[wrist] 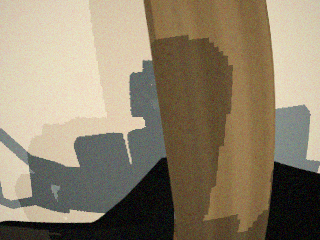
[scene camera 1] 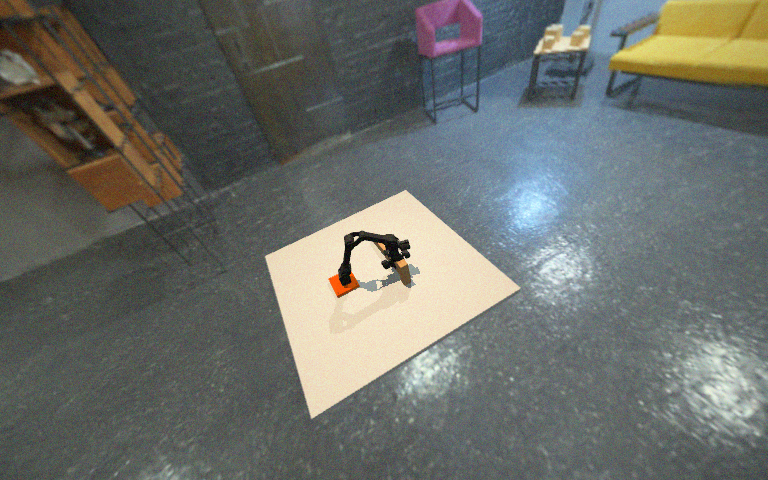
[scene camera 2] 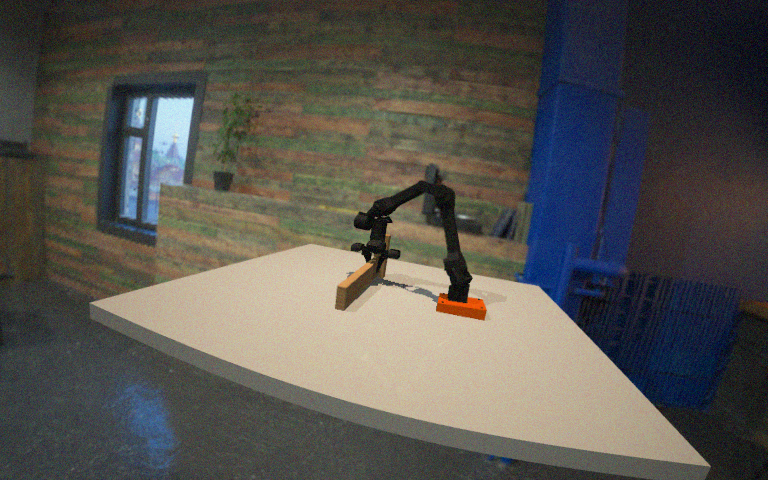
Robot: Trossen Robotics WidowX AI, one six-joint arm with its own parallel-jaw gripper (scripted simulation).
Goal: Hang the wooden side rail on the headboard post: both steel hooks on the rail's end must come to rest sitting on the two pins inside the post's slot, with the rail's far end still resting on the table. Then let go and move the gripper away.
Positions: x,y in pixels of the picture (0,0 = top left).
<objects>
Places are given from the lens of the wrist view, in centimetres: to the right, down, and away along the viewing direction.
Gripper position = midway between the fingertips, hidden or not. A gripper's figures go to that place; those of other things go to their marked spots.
gripper (wrist: 196,161): 2, 2, 10
wooden side rail (wrist: 215,82): 1, -1, 4
</objects>
